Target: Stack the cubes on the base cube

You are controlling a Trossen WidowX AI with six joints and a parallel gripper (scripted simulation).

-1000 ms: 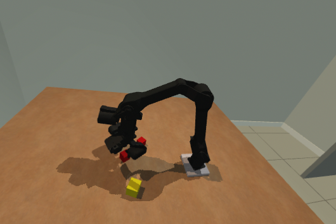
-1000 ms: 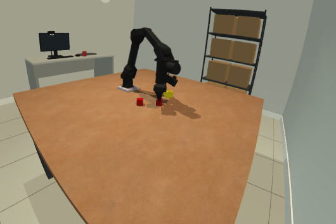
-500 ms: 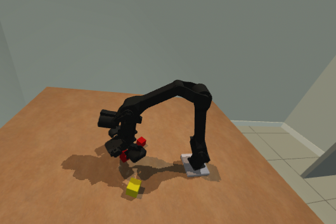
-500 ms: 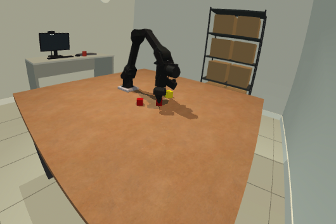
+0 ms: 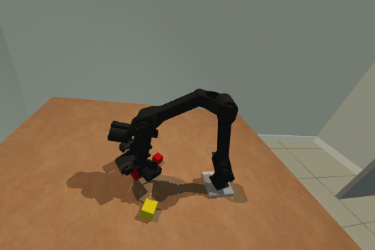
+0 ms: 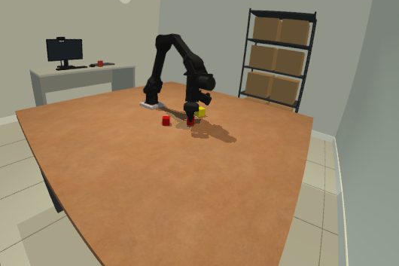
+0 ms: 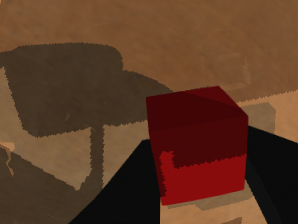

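My gripper tip is now 140 mm to the right of the yellow base cube and 10 mm past it.
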